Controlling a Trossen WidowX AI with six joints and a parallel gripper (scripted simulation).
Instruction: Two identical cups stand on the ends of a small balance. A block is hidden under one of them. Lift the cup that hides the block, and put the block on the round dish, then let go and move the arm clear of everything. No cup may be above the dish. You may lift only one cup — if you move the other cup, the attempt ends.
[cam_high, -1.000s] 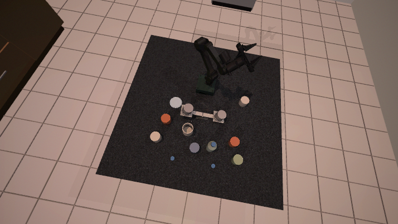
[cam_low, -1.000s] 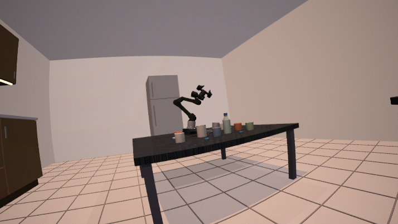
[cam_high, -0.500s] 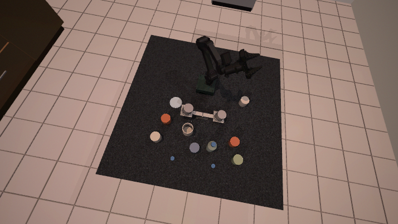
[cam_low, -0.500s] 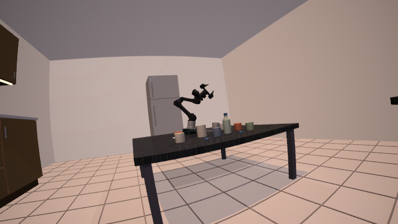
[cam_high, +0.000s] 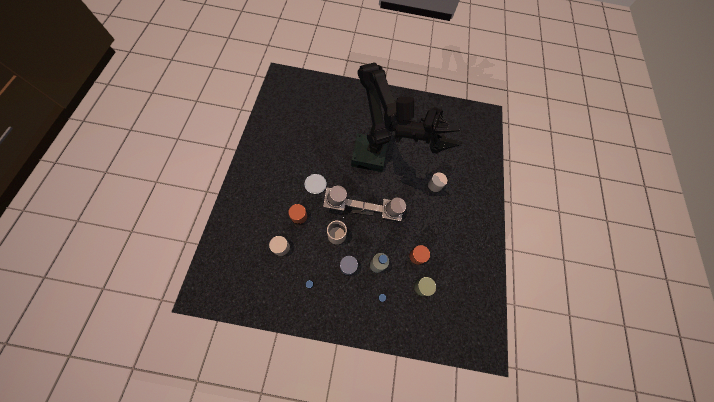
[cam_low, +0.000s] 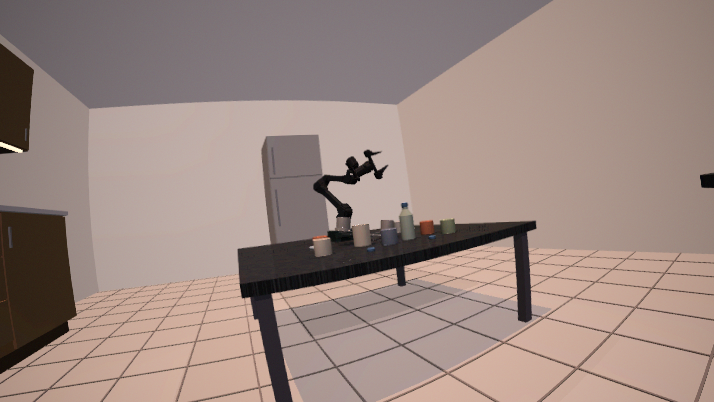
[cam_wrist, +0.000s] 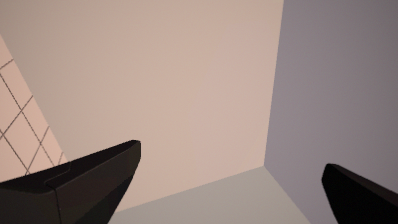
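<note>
Now: the grey cup 13 cm ahead of my gripper tip, 7 cm to the right of it and 40 cm below it. From my gripper tip the other things lie so: balance (17 cm ahead, 22 cm to the right, 43 cm below); pale green block (14 cm ahead, 10 cm to the right, 41 cm below); bottle (39 cm ahead, 9 cm to the right, 34 cm below).
</note>
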